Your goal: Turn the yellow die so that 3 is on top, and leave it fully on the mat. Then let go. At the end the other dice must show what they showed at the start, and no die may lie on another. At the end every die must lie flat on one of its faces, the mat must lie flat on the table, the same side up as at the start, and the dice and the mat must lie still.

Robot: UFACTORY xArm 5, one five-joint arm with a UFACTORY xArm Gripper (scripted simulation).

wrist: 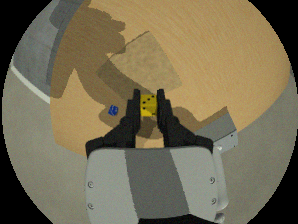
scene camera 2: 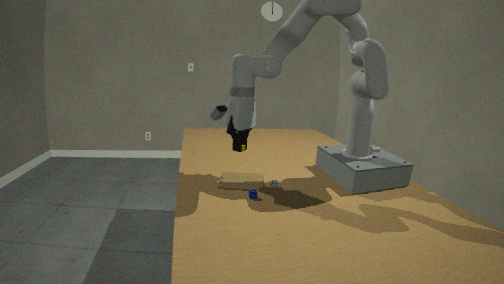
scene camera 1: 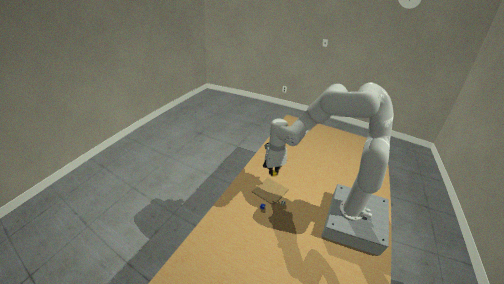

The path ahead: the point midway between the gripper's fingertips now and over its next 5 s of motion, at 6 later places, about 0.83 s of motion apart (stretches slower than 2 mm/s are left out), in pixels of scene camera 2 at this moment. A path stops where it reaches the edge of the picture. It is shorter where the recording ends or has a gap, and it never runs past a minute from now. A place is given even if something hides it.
My gripper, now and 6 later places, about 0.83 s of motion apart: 239,150; 239,152; 239,152; 238,151; 237,151; 237,170; 237,174
